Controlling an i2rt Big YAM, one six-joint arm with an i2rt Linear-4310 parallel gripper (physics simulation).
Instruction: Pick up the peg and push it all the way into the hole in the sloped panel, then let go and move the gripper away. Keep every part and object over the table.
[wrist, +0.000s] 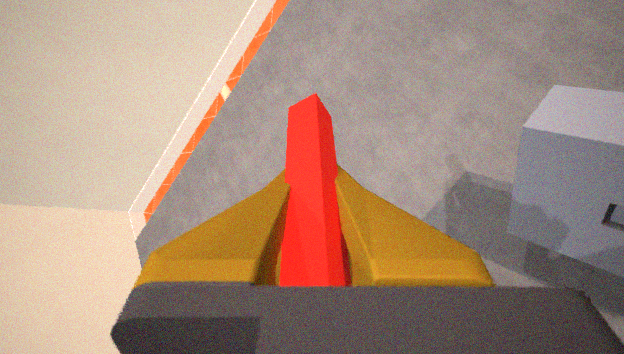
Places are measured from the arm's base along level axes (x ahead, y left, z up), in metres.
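Pixels of known places: gripper, fingertip midpoint: (313, 177).
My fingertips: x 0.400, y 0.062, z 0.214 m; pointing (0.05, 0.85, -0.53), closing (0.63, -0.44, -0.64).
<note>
Behind a point stands the place of what it marks.
The red peg (311, 150) {z 0.236, x 0.416, y 0.055 m} is held between the two yellow fingers of my gripper (313, 177) {z 0.214, x 0.400, y 0.062 m}, which is shut on it. The peg's far end sticks out past the fingertips, and its near end is hidden behind the dark gripper body. A blue-grey block with a flat face, the sloped panel (555, 195) {z 0.021, x 0.453, y 0.035 m}, shows in part at the right edge. A small dark-edged opening, the hole (609, 214) {z 0.017, x 0.467, y 0.009 m}, is cut in its face and is partly out of view. The peg is to the left of the panel and apart from it.
The grey table top (400, 75) {z -0.066, x 0.430, y 0.264 m} lies beneath the gripper. Its edge runs diagonally on the left, with an orange and white strip (202, 131) and a pale floor (100, 100) beyond. Shadows fall on the table beside the panel.
</note>
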